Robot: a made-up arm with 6 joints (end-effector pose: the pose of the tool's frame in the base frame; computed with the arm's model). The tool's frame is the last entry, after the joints. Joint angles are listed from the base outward.
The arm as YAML. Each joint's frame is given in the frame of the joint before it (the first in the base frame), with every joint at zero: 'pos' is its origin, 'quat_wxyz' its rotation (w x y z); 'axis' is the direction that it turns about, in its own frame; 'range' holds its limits. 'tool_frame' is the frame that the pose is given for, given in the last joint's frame.
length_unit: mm
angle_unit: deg
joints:
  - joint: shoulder
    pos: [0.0, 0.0, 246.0]
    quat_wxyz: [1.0, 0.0, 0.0, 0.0]
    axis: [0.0, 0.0, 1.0]
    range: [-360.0, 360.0]
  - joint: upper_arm
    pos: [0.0, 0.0, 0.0]
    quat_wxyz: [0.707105, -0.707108, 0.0, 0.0]
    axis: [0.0, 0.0, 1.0]
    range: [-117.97, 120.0]
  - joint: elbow
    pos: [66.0, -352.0, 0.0]
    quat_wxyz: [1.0, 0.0, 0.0, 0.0]
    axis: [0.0, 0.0, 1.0]
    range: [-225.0, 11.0]
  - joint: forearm
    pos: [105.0, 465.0, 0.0]
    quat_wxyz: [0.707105, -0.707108, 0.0, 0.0]
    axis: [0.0, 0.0, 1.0]
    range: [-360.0, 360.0]
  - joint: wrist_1
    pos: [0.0, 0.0, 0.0]
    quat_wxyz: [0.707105, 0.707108, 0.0, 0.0]
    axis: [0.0, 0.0, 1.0]
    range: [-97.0, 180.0]
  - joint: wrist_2
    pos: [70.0, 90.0, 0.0]
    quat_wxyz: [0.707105, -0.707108, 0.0, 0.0]
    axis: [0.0, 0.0, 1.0]
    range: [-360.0, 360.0]
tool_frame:
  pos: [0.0, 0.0, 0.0]
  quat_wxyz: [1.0, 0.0, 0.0, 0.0]
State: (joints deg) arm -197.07 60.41 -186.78 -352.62 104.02 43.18
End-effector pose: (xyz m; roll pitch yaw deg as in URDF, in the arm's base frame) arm -0.7202 0.2071 0.6668 -159.86 -11.99 120.82
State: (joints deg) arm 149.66 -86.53 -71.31 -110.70 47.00 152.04
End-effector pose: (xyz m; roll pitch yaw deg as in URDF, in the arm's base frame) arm 0.2093 -0.1029 0.9101 -38.82 20.64 -5.19
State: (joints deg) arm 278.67 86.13 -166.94 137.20 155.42 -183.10
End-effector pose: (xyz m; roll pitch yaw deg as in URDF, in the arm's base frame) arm 0.1872 -0.7719 0.3149 55.00 38.88 146.53
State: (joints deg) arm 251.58 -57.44 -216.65 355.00 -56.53 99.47
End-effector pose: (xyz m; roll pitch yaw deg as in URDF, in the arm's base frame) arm 0.2308 0.6616 0.2408 150.25 0.31 153.69
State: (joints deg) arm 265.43 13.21 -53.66 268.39 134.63 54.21
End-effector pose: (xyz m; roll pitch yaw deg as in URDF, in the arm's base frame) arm -0.1543 -0.5093 0.3001 55.88 -12.52 -117.98
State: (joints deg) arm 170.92 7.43 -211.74 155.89 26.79 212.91
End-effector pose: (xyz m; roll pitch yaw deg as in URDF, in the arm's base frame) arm 0.2028 -0.0234 1.0773 22.30 45.87 6.74
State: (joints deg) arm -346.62 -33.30 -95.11 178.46 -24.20 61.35
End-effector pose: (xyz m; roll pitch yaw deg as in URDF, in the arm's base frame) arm 0.2589 0.0588 0.9019 73.71 28.89 94.69
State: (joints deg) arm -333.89 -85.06 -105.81 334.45 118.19 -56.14
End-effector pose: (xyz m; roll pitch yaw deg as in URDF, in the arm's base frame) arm -0.3736 -0.2371 0.8169 112.98 -36.48 78.35
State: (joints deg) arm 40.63 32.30 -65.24 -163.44 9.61 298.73
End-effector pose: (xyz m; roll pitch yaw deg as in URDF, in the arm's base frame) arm 0.4423 0.3998 0.0627 -146.02 26.76 -87.18
